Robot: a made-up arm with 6 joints. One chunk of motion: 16 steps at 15 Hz.
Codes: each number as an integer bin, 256 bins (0 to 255) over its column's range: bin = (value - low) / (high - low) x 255, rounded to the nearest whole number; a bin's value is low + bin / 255 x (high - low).
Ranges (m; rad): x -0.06..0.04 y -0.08..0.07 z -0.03..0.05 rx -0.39..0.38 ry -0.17..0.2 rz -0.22..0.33
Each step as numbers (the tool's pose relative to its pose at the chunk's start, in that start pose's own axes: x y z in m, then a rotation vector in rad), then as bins.
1 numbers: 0.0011 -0.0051 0.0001 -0.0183 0.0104 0.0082
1 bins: 156 127 96 123 124 106
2 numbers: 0.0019 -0.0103 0.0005 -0.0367 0.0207 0.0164
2 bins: 158 118 97 117 131 110
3 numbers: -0.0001 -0.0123 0.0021 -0.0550 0.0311 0.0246
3 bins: 153 115 102 111 139 113
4 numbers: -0.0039 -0.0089 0.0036 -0.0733 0.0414 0.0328
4 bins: 143 121 107 105 146 117
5 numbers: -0.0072 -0.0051 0.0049 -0.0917 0.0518 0.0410
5 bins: 135 127 111 99 153 121
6 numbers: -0.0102 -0.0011 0.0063 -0.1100 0.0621 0.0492
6 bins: 127 134 116 93 160 125
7 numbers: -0.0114 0.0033 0.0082 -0.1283 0.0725 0.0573
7 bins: 124 142 122 87 167 129
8 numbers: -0.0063 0.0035 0.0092 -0.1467 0.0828 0.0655
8 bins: 137 142 125 81 174 132
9 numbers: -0.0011 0.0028 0.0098 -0.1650 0.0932 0.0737
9 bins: 150 141 127 75 181 136
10 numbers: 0.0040 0.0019 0.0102 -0.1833 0.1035 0.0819
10 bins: 163 139 128 68 188 140
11 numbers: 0.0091 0.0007 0.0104 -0.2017 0.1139 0.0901
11 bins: 176 137 129 62 196 144
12 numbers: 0.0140 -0.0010 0.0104 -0.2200 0.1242 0.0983
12 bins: 189 134 129 56 203 148
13 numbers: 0.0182 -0.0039 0.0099 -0.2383 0.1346 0.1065
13 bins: 199 129 127 50 210 151
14 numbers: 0.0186 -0.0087 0.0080 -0.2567 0.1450 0.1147
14 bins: 200 121 121 44 217 155
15 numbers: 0.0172 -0.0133 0.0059 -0.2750 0.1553 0.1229
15 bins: 197 113 114 38 224 159
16 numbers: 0.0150 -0.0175 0.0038 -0.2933 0.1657 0.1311
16 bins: 191 106 108 32 231 163
